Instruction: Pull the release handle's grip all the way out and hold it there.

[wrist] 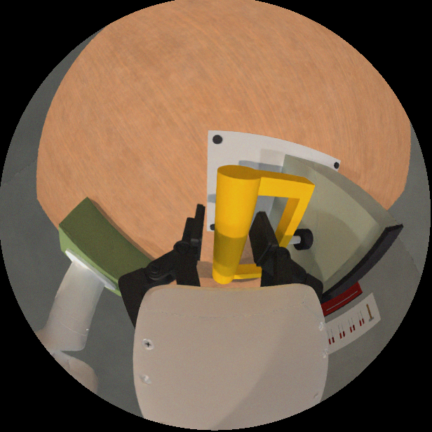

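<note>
The release handle's yellow grip [234,215] is a thick round bar in the middle of the wrist view. A flat yellow bracket [287,186] joins it on the right, forming a loop beside the grey-green housing [332,230]. My gripper [228,219] is partly open, with one black finger on each side of the grip. The left finger stands apart from the bar, with a visible gap. The right finger is close to the bar's right side, inside the loop; whether it touches is hard to tell. The grip's lower end reaches near the gripper body.
A black knob [303,239] on a short pale rod is at the housing. A white mounting plate [255,142] with dark bolts lies on the wooden table [150,100]. A green block [105,245] stands at the left by a pale arm-like part [75,305]. Red [345,299] and white [357,322] labels are at lower right.
</note>
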